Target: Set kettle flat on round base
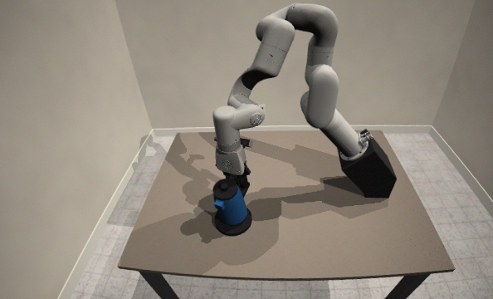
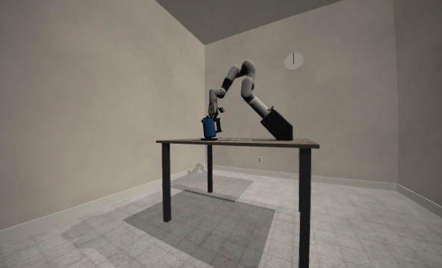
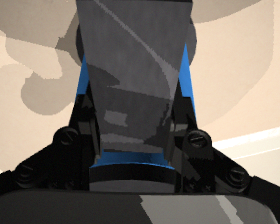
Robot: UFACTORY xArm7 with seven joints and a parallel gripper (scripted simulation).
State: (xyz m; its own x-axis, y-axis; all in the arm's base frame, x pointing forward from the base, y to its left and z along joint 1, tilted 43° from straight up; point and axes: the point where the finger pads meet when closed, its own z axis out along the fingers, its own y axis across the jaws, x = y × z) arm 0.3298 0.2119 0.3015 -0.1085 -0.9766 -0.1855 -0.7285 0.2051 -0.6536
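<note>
The blue kettle is 20 mm to the left of my hand and 60 mm below it. From my hand the other things lie so: black round base (10 mm ahead, 50 mm to the left, 180 mm below).
</note>
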